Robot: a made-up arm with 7 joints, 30 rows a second.
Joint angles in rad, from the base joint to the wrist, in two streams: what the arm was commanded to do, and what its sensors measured. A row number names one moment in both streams.
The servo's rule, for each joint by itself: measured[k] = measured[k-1] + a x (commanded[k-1-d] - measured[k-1]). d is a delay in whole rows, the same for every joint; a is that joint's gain. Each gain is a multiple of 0.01, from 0.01 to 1. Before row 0 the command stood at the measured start. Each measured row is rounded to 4 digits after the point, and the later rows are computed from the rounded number. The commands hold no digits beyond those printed.
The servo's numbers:
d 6
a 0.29 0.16 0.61 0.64 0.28 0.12 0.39
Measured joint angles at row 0:
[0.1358, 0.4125, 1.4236, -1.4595, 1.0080, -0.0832, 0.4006]
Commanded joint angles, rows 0 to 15:
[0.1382, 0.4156, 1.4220, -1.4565, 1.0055, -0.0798, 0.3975]
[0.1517, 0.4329, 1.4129, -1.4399, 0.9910, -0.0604, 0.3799]
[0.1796, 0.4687, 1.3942, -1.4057, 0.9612, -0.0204, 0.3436]
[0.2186, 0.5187, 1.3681, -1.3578, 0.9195, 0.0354, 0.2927]
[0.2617, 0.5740, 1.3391, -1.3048, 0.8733, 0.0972, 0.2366]
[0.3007, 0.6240, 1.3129, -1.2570, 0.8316, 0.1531, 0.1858]
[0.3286, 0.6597, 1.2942, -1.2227, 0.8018, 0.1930, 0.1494]
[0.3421, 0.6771, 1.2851, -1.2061, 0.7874, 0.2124, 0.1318]
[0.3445, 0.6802, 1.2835, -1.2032, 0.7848, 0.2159, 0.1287]
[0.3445, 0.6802, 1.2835, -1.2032, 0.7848, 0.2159, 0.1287]
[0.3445, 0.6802, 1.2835, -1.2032, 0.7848, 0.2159, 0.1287]
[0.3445, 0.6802, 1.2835, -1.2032, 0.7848, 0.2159, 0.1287]
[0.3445, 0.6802, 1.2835, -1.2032, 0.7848, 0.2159, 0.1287]
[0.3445, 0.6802, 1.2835, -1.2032, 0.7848, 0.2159, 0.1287]
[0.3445, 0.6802, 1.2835, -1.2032, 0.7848, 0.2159, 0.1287]
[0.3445, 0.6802, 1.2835, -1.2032, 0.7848, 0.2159, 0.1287]
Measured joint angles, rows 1 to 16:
[0.1358, 0.4125, 1.4236, -1.4595, 1.0080, -0.0832, 0.4006]
[0.1358, 0.4125, 1.4236, -1.4595, 1.0080, -0.0832, 0.4006]
[0.1358, 0.4125, 1.4236, -1.4595, 1.0080, -0.0832, 0.4006]
[0.1358, 0.4125, 1.4236, -1.4595, 1.0080, -0.0832, 0.4006]
[0.1358, 0.4125, 1.4236, -1.4595, 1.0080, -0.0832, 0.4006]
[0.1358, 0.4125, 1.4236, -1.4595, 1.0080, -0.0832, 0.4006]
[0.1365, 0.4130, 1.4226, -1.4576, 1.0073, -0.0828, 0.3994]
[0.1409, 0.4162, 1.4167, -1.4463, 1.0027, -0.0801, 0.3918]
[0.1521, 0.4246, 1.4030, -1.4203, 0.9911, -0.0729, 0.3730]
[0.1714, 0.4397, 1.3817, -1.3803, 0.9711, -0.0599, 0.3417]
[0.1976, 0.4612, 1.3557, -1.3320, 0.9437, -0.0410, 0.3007]
[0.2275, 0.4872, 1.3296, -1.2840, 0.9123, -0.0177, 0.2559]
[0.2568, 0.5148, 1.3080, -1.2448, 0.8814, 0.0076, 0.2144]
[0.2815, 0.5408, 1.2940, -1.2200, 0.8551, 0.0322, 0.1822]
[0.2998, 0.5631, 1.2876, -1.2092, 0.8354, 0.0542, 0.1613]
[0.3128, 0.5818, 1.2851, -1.2054, 0.8212, 0.0736, 0.1486]

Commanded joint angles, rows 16 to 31:
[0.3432, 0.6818, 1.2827, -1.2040, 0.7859, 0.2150, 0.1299]
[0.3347, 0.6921, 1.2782, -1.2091, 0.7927, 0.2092, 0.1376]
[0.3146, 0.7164, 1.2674, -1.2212, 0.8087, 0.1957, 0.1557]
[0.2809, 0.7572, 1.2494, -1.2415, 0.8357, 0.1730, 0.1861]
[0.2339, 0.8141, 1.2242, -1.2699, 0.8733, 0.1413, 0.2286]
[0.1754, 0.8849, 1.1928, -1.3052, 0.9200, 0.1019, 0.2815]
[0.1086, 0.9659, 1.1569, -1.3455, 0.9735, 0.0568, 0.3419]
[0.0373, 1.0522, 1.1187, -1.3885, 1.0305, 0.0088, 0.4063]
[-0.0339, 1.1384, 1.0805, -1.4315, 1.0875, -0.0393, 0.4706]
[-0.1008, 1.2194, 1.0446, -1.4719, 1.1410, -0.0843, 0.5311]
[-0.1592, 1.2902, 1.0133, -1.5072, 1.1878, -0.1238, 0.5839]
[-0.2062, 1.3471, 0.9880, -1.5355, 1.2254, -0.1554, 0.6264]
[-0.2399, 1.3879, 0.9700, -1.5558, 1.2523, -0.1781, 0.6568]
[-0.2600, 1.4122, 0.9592, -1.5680, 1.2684, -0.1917, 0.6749]
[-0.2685, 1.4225, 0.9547, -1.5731, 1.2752, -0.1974, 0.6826]
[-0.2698, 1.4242, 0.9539, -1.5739, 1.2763, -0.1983, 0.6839]
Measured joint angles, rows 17 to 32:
[0.3220, 0.5975, 1.2841, -1.2040, 0.8110, 0.0907, 0.1408]
[0.3285, 0.6107, 1.2837, -1.2035, 0.8037, 0.1057, 0.1361]
[0.3331, 0.6218, 1.2836, -1.2033, 0.7984, 0.1189, 0.1332]
[0.3364, 0.6311, 1.2835, -1.2032, 0.7946, 0.1305, 0.1314]
[0.3387, 0.6390, 1.2835, -1.2032, 0.7919, 0.1407, 0.1303]
[0.3404, 0.6456, 1.2835, -1.2032, 0.7899, 0.1497, 0.1297]
[0.3412, 0.6514, 1.2830, -1.2037, 0.7888, 0.1575, 0.1298]
[0.3393, 0.6579, 1.2801, -1.2072, 0.7899, 0.1637, 0.1328]
[0.3321, 0.6673, 1.2724, -1.2162, 0.7952, 0.1675, 0.1417]
[0.3173, 0.6817, 1.2584, -1.2324, 0.8065, 0.1682, 0.1590]
[0.2931, 0.7029, 1.2375, -1.2564, 0.8252, 0.1650, 0.1861]
[0.2590, 0.7320, 1.2102, -1.2876, 0.8517, 0.1574, 0.2233]
[0.2154, 0.7694, 1.1777, -1.3247, 0.8858, 0.1453, 0.2696]
[0.1638, 0.8146, 1.1417, -1.3655, 0.9263, 0.1289, 0.3229]
[0.1065, 0.8664, 1.1044, -1.4077, 0.9714, 0.1087, 0.3805]
[0.0464, 0.9229, 1.0679, -1.4488, 1.0189, 0.0855, 0.4392]

